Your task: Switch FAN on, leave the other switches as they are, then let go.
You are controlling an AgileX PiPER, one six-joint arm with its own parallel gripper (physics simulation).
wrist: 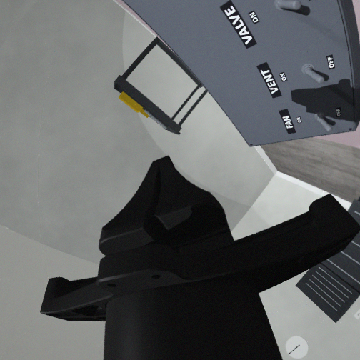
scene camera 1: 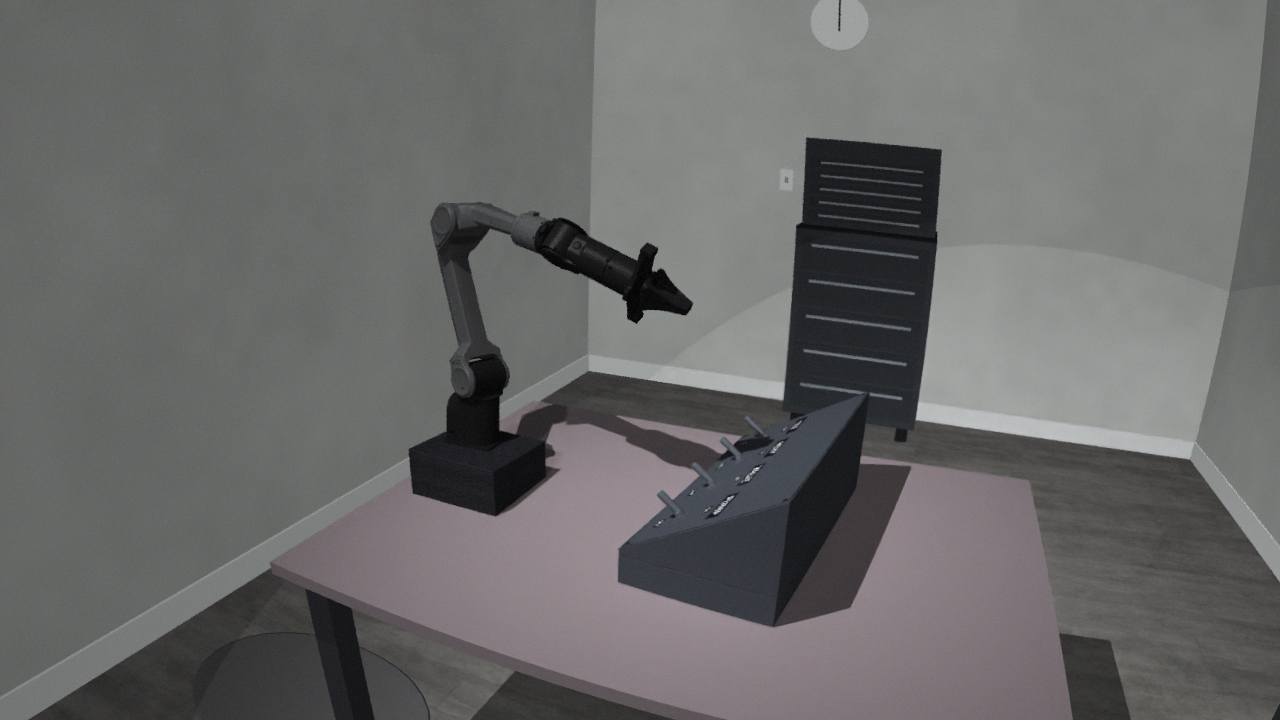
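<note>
A grey sloped switch panel (scene camera 1: 823,465) (wrist: 215,45) stands on the table. Its FAN lever (scene camera 1: 756,427) (wrist: 325,123) is at the far end, in shadow, and leans toward its OFF label in the wrist view. The VENT lever (scene camera 1: 731,449) (wrist: 315,73) and VALVE lever (scene camera 1: 702,474) (wrist: 290,5) also lean to the OFF side. The PUMP lever (scene camera 1: 669,503) is nearest scene camera 1 and leans like the others there. My gripper (scene camera 1: 688,306) (wrist: 164,168) is shut, with its fingertips together and empty. It is in the air above the panel's far half, apart from the levers.
The pink table (scene camera 1: 537,591) carries the arm's black base block (scene camera 1: 452,474) at the left. A dark drawer cabinet (scene camera 1: 859,313) stands behind the table by the wall. A dark frame with a yellow item (wrist: 131,102) shows in the wrist view.
</note>
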